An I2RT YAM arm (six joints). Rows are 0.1 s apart.
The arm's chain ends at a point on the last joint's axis. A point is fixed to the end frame.
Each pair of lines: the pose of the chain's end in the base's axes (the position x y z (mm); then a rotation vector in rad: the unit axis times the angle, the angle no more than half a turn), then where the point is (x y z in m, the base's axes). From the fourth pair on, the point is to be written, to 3 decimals.
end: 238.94 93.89 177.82 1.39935 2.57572 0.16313
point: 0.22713 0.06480 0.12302
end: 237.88 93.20 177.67 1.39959 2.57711 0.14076
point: 0.22562 0.06340 0.12335
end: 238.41 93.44 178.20 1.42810 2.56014 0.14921
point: 0.22571 0.06431 0.12362
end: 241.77 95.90 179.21 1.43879 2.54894 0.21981
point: 0.230 0.069 0.123
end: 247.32 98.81 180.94 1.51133 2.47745 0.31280
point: 0.237 0.076 0.123
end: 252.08 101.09 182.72 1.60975 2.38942 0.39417
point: 0.242 0.082 0.123
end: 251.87 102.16 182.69 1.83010 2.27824 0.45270
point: 0.238 0.090 0.122
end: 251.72 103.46 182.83 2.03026 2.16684 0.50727
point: 0.235 0.099 0.122
